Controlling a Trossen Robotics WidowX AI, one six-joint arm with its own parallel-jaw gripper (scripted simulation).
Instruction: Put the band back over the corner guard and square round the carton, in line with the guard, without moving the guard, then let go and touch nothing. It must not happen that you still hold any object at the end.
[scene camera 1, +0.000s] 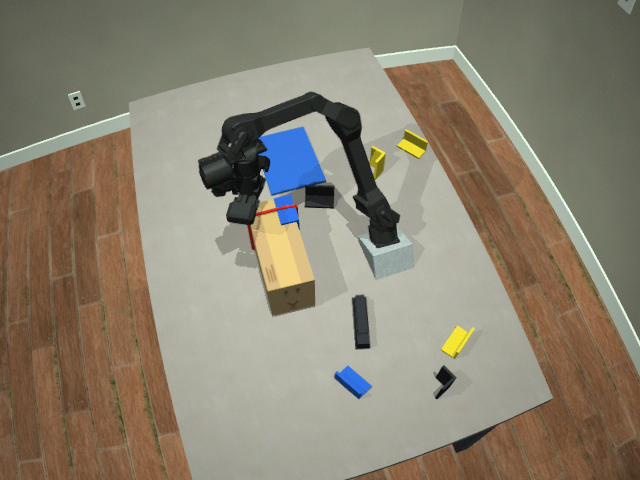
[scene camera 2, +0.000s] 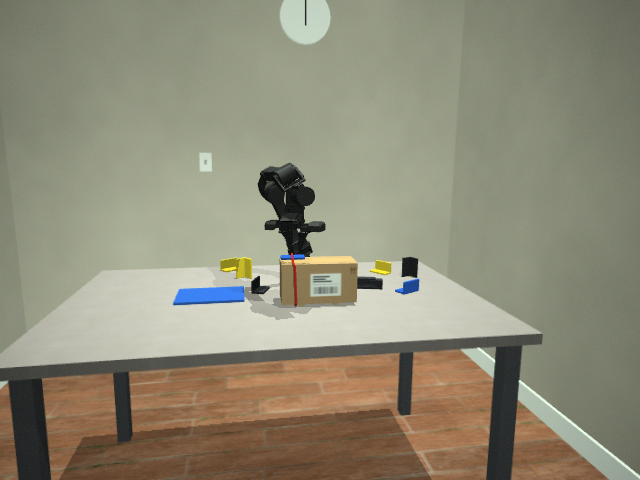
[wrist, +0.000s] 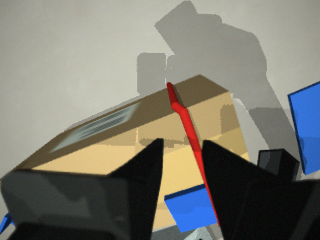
my gripper: scene camera 1 251, 209; scene camera 2; wrist
same spot on my gripper: (wrist: 42, 197) = (scene camera 2: 303, 232)
